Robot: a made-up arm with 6 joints. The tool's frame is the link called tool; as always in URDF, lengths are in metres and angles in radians. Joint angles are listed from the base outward.
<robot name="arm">
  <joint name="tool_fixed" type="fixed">
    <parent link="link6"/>
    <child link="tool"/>
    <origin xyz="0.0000 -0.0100 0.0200" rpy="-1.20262 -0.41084 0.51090"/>
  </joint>
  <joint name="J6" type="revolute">
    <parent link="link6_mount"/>
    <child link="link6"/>
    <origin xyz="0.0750 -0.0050 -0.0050"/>
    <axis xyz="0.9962 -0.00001 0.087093"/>
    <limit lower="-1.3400" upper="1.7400"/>
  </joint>
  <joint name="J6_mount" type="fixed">
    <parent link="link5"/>
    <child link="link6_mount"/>
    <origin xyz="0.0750 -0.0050 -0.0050"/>
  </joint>
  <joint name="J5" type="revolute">
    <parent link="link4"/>
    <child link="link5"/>
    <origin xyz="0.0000 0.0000 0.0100"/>
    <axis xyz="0.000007 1 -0.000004"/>
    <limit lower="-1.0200" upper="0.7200"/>
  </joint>
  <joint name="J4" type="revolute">
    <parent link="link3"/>
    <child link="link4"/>
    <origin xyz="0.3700 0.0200 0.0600"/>
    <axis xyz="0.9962 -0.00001 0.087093"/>
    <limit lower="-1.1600" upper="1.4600"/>
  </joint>
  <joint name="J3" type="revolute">
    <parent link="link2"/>
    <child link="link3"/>
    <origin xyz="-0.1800 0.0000 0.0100"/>
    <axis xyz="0.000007 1 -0.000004"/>
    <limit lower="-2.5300" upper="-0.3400"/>
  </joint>
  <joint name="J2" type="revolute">
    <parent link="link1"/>
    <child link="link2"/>
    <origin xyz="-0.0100 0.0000 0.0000"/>
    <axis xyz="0.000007 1 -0.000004"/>
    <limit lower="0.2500" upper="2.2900"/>
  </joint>
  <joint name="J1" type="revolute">
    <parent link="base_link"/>
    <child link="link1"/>
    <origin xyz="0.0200 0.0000 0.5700"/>
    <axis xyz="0 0 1"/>
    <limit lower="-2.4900" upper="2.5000"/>
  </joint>
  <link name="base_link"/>
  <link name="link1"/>
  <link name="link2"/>
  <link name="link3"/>
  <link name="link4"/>
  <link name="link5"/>
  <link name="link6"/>
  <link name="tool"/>
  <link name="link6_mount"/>
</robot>
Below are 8 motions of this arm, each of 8 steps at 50 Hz.
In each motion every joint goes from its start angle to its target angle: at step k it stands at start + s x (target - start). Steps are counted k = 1, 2, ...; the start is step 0. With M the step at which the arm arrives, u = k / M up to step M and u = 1 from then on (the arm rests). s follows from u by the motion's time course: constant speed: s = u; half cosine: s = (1 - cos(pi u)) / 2; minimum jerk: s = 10 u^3 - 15 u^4 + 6 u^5.
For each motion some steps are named. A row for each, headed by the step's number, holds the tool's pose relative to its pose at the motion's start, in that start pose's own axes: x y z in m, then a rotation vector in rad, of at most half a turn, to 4 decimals.
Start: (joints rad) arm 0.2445 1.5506 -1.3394 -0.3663 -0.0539 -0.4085
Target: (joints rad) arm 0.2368 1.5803 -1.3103 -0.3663 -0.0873 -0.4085
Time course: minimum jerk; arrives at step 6
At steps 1, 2, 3, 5, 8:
1: 0.0002 0.0009 0.0000 0.0006 -0.0004 0.0007
2: 0.0013 0.0055 0.0002 0.0034 -0.0023 0.0042
3: 0.0030 0.0131 0.0006 0.0082 -0.0054 0.0099
5: 0.0055 0.0254 0.0013 0.0160 -0.0105 0.0190
8: 0.0057 0.0263 0.0013 0.0166 -0.0108 0.0197

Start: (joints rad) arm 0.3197 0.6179 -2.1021 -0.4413 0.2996 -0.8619
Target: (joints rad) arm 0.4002 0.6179 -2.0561 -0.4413 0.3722 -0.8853
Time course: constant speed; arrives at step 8
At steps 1, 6, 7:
1: 0.0013 0.0043 0.0010 0.0120 -0.0094 0.0060
6: 0.0081 0.0253 0.0071 0.0703 -0.0586 0.0354
7: 0.0094 0.0294 0.0086 0.0816 -0.0689 0.0411

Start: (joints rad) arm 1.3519 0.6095 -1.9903 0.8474 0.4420 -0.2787
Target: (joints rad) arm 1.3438 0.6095 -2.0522 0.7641 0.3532 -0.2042
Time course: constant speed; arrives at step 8
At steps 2, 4, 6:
2: 0.0022 -0.0070 0.0061 -0.0226 -0.0094 -0.0228
4: 0.0043 -0.0140 0.0126 -0.0449 -0.0198 -0.0457
6: 0.0062 -0.0209 0.0193 -0.0671 -0.0311 -0.0685

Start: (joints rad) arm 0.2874 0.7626 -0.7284 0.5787 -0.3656 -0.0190
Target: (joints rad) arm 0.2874 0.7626 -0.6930 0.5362 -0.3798 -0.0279
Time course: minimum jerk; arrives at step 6
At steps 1, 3, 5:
1: -0.0003 0.0002 -0.0003 -0.0014 0.0002 0.0015
3: -0.0048 0.0035 -0.0041 -0.0199 0.0027 0.0207
5: -0.0093 0.0067 -0.0078 -0.0380 0.0050 0.0402

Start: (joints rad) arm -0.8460 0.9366 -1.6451 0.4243 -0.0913 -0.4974
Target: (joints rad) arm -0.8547 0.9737 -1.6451 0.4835 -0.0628 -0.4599
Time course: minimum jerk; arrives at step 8
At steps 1, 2, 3, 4, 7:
1: -0.0001 0.0004 -0.0002 0.0017 0.0005 0.0000
2: -0.0004 0.0025 -0.0014 0.0108 0.0035 0.0002
3: -0.0010 0.0066 -0.0037 0.0287 0.0093 0.0004
4: -0.0018 0.0119 -0.0067 0.0521 0.0171 0.0006
7: -0.0038 0.0235 -0.0130 0.1024 0.0342 0.0006

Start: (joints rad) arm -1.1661 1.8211 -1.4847 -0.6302 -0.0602 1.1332
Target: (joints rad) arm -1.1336 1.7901 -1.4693 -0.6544 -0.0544 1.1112
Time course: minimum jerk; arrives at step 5
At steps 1, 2, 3, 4, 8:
1: 0.0003 0.0006 0.0010 -0.0018 -0.0016 0.0026
2: 0.0015 0.0034 0.0057 -0.0100 -0.0088 0.0143
3: 0.0032 0.0073 0.0122 -0.0217 -0.0191 0.0305
4: 0.0042 0.0101 0.0169 -0.0299 -0.0265 0.0419
8: 0.0045 0.0107 0.0179 -0.0318 -0.0281 0.0445

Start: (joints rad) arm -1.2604 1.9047 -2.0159 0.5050 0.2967 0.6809
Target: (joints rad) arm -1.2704 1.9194 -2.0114 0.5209 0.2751 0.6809
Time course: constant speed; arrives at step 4
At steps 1, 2, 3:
1: 0.0001 -0.0019 -0.0021 0.0018 -0.0007 -0.0059
2: 0.0001 -0.0037 -0.0042 0.0035 -0.0014 -0.0118
3: 0.0001 -0.0056 -0.0063 0.0052 -0.0021 -0.0177

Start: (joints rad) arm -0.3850 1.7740 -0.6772 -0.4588 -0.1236 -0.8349
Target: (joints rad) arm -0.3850 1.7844 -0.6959 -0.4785 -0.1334 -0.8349
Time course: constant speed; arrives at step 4
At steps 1, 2, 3, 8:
1: -0.0001 -0.0013 -0.0011 -0.0065 0.0012 -0.0005
2: -0.0002 -0.0027 -0.0021 -0.0129 0.0025 -0.0010
3: -0.0004 -0.0040 -0.0032 -0.0194 0.0037 -0.0015
8: -0.0005 -0.0053 -0.0043 -0.0259 0.0050 -0.0020

